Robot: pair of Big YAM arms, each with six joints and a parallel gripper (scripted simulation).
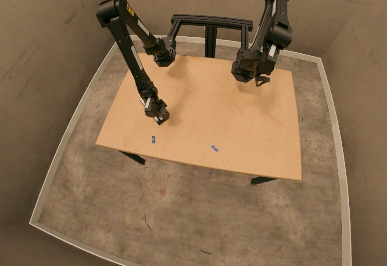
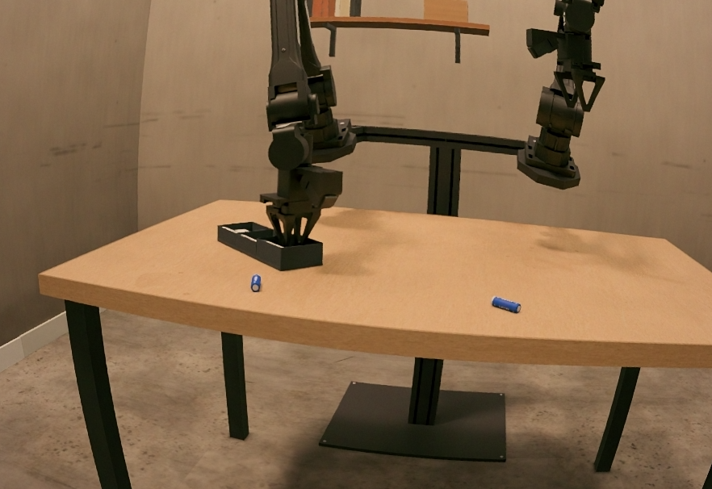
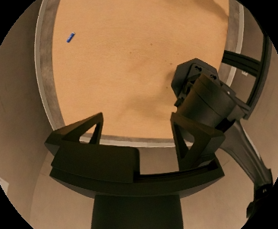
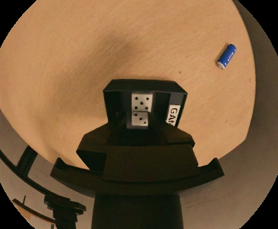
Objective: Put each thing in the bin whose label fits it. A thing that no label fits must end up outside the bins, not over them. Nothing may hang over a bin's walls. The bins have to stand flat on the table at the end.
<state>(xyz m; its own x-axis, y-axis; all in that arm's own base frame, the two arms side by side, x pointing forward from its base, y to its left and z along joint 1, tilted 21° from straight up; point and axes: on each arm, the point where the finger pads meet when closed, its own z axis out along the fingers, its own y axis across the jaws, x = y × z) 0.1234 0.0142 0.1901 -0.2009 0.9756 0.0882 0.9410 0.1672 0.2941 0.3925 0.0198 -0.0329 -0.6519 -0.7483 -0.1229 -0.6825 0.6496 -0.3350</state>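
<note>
Right now the flat white block is 10 mm ahead of my right hand and 10 mm below it. Also, from my right hand: eraser (100 mm behind, 140 mm to the right, 10 mm below); then black bin tray (40 mm behind, 70 mm to the right, 10 mm below); then white bolt (50 mm behind, 70 mm to the right, 10 mm below).
</note>
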